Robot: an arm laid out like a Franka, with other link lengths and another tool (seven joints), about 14 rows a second.
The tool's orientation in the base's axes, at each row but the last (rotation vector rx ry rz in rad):
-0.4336, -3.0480, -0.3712
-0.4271, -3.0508, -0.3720
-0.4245, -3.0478, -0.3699
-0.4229, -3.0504, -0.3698
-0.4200, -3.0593, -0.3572
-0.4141, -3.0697, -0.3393
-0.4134, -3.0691, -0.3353
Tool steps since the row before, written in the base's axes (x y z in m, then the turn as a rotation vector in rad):
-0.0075, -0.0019, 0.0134, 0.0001, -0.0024, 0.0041
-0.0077, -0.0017, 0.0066, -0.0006, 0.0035, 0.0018
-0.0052, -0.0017, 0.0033, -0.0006, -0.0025, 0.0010
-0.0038, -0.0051, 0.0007, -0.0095, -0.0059, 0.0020
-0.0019, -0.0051, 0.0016, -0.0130, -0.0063, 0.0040
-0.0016, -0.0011, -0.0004, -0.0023, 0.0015, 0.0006
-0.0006, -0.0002, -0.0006, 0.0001, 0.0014, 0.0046
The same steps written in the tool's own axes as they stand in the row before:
0.0077, -0.0008, -0.0134, -0.0004, -0.0013, -0.0046
0.0074, -0.0022, -0.0068, 0.0016, 0.0035, -0.0009
0.0048, -0.0023, -0.0036, 0.0000, -0.0023, -0.0016
0.0024, -0.0056, -0.0019, 0.0077, -0.0076, -0.0033
0.0006, -0.0049, -0.0027, 0.0111, -0.0085, -0.0053
0.0012, -0.0015, 0.0001, 0.0026, 0.0009, -0.0003
0.0005, -0.0005, 0.0005, 0.0005, 0.0023, -0.0042

